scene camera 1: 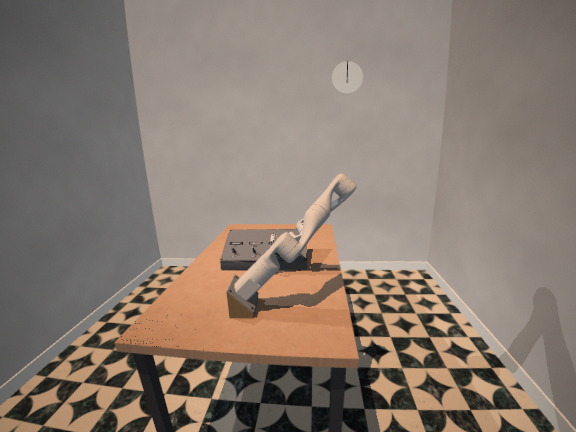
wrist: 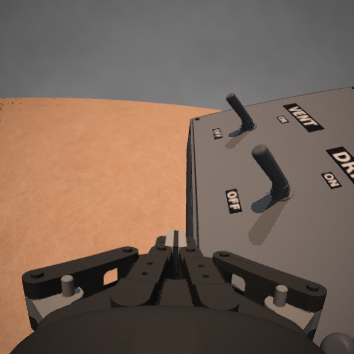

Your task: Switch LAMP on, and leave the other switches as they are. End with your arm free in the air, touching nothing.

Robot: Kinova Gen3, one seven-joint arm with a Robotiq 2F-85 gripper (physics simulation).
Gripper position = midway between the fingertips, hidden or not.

In view: the gripper [wrist: 175,241] and a drive lever [wrist: 260,152].
